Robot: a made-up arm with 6 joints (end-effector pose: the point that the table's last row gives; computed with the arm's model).
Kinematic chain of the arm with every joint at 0, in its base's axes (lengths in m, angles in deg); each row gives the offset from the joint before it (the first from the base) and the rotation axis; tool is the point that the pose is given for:
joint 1: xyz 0 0 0.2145 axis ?
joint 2: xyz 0 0.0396 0 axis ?
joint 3: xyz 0 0 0.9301 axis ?
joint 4: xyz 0 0 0.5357 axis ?
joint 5: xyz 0 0 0 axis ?
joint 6: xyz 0 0 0.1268 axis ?
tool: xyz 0 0 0
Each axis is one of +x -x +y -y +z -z.
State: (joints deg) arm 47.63 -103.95 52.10 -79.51 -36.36 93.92
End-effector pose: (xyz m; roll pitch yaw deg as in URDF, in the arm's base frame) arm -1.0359 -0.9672 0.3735 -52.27 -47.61 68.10
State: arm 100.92 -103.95 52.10 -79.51 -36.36 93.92
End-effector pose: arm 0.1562 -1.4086 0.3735 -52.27 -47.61 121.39
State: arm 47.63 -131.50 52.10 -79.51 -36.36 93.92
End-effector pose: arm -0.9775 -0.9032 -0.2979 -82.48 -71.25 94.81
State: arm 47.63 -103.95 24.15 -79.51 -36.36 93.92
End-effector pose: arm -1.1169 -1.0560 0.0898 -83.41 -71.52 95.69
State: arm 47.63 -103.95 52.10 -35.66 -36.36 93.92
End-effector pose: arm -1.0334 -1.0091 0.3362 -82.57 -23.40 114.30
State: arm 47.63 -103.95 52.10 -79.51 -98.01 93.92
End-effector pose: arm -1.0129 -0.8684 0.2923 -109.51 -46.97 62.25
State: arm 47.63 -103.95 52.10 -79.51 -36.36 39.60
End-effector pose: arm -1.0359 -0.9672 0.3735 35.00 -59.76 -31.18
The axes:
joint 1: +z
joint 2: +y
joint 3: +y
joint 4: +z
joint 5: +y
joint 6: +z

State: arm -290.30 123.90 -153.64 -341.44 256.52 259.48
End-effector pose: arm 0.1452 0.3935 0.0772 131.29 -1.21 2.96
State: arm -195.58 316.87 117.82 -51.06 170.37 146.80
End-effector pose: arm 0.2214 -0.0857 0.9889 138.09 60.92 126.68
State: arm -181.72 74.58 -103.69 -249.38 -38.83 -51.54
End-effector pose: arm -0.6111 0.0532 1.0298 3.00 -37.90 -114.18
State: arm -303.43 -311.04 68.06 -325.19 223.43 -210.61
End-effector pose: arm 0.6306 0.9368 0.6874 -33.40 -4.05 -174.40
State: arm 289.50 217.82 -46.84 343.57 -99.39 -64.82
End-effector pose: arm -0.0532 0.3748 -1.0101 -70.59 21.35 -136.13
